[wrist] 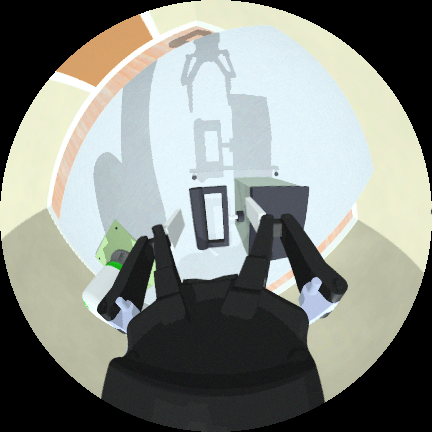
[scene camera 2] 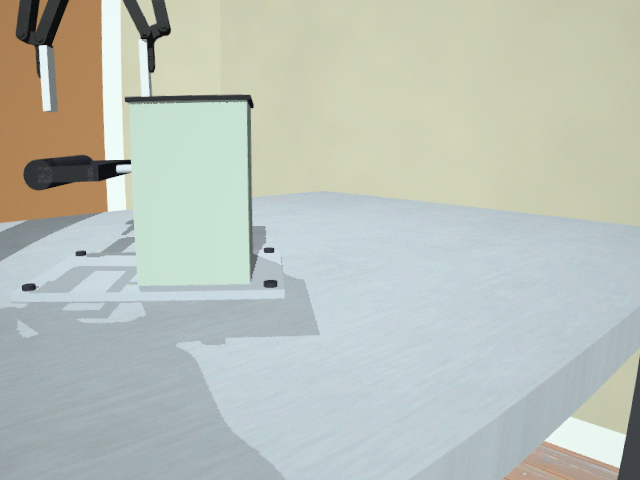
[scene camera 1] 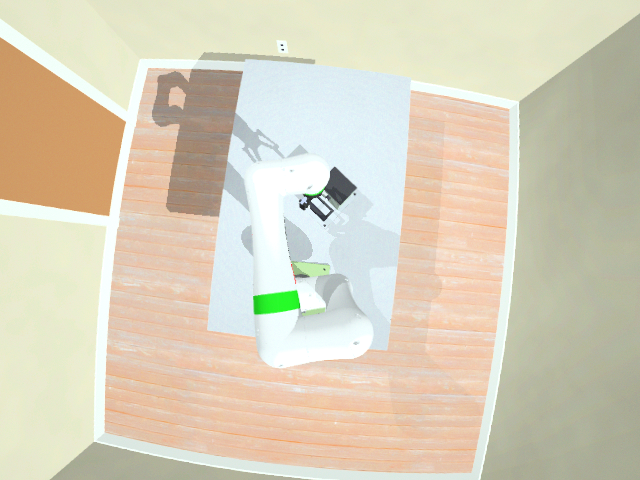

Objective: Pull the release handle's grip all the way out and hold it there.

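Note:
The release handle's grip point(scene camera 1: 325, 216) point(scene camera 2: 62, 170) point(wrist: 199, 218), a black rectangular frame with a thick outer bar, stands out sideways from a pale green box point(scene camera 2: 191, 191) with a dark top point(scene camera 1: 341, 186) point(wrist: 285, 200). A short piece of light rod point(scene camera 2: 124, 168) point(wrist: 234, 217) shows between them. My gripper point(scene camera 2: 97, 103) point(wrist: 213, 211) points down, partly open and empty, with its fingertips above the grip's height. One finger is on the grip's outer side; the other overlaps the box's near edge in the wrist view, its tip partly hidden behind the box top in scene camera 2.
The box stands on a bolted light base plate point(scene camera 2: 206, 295) on the grey table point(scene camera 1: 330, 113) point(scene camera 2: 439, 289). The white arm point(scene camera 1: 268, 232) reaches over the table from its base beside a green plate point(scene camera 1: 315, 268) point(wrist: 114, 239). Walls surround the table.

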